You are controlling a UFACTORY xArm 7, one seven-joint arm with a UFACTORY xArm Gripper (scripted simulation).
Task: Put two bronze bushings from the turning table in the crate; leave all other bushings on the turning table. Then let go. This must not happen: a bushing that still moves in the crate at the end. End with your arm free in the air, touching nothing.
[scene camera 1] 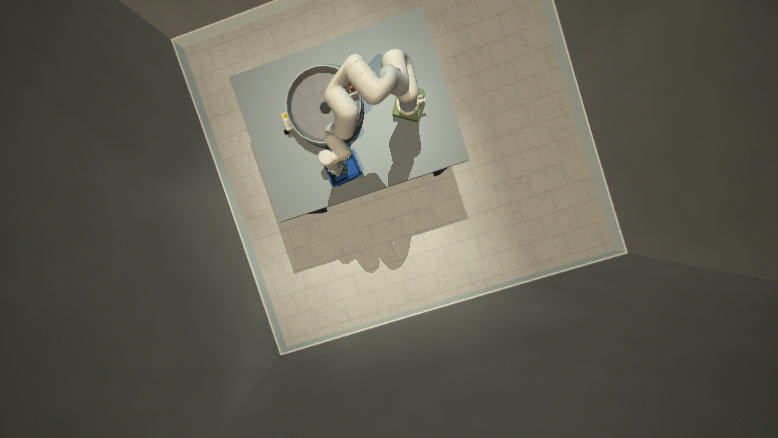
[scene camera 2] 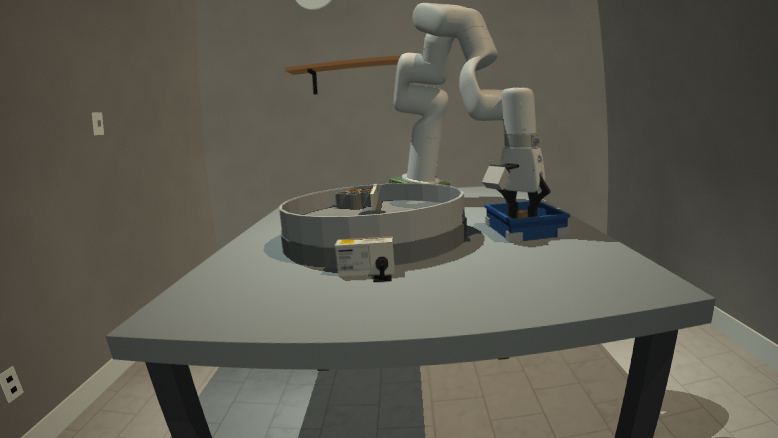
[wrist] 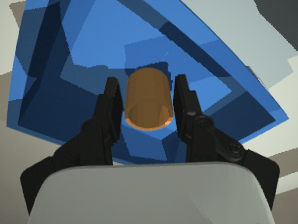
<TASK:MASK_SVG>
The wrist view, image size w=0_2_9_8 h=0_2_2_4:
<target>my gripper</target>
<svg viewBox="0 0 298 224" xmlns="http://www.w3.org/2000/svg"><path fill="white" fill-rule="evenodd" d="M280 168L273 160L250 149L244 149L240 142L217 129L213 119L203 115L195 90L189 89L185 74L175 76L173 108L178 138L181 138L181 142L187 144L186 163L113 165L111 147L117 144L117 140L120 139L123 101L118 79L108 77L104 94L98 95L93 118L85 121L81 126L81 132L59 147L53 156L48 156L24 170L21 174L20 182L29 213L28 224L275 224L271 211Z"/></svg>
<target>bronze bushing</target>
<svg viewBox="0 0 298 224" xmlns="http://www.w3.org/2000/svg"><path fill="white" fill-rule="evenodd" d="M136 70L127 81L124 109L125 120L136 129L147 131L161 129L172 121L174 115L167 76L155 68Z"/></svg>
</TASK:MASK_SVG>
